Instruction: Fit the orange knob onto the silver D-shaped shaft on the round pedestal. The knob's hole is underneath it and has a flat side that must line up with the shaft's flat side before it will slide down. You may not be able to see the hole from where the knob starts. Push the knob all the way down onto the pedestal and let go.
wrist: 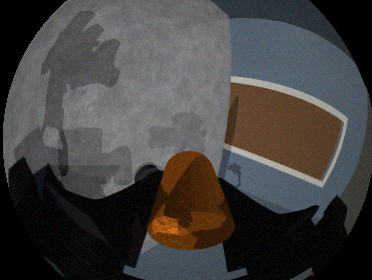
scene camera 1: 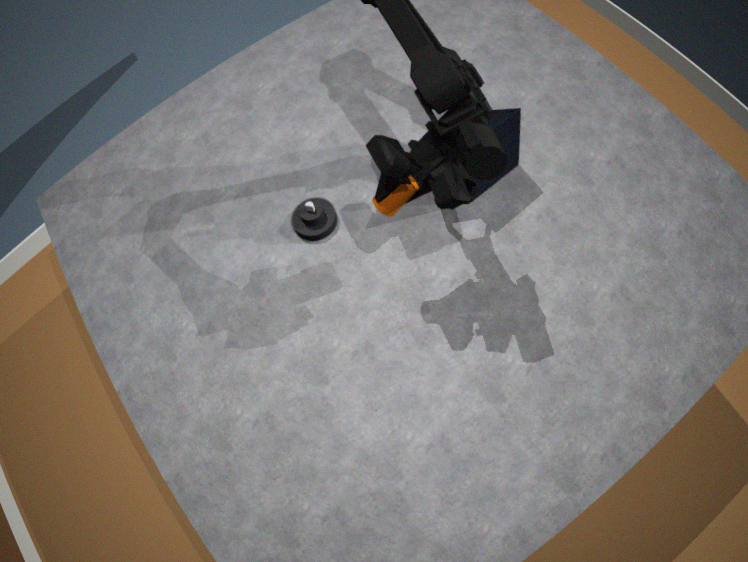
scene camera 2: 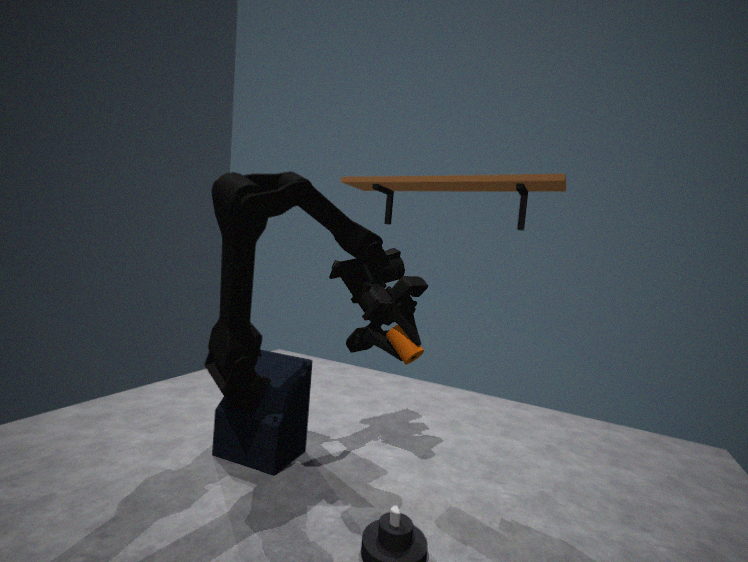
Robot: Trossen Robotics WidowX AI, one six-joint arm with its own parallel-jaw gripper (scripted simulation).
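Scene:
Orange knob: visible in the wrist view, scene camera 1 and scene camera 2 point(408, 351). On the orange knob, point(wrist: 190, 212) and point(scene camera 1: 414, 190) are the same spot. My gripper: visible in the wrist view, scene camera 1 and scene camera 2 point(411, 352). On my gripper, point(wrist: 109, 231) and point(scene camera 1: 430, 187) are the same spot.

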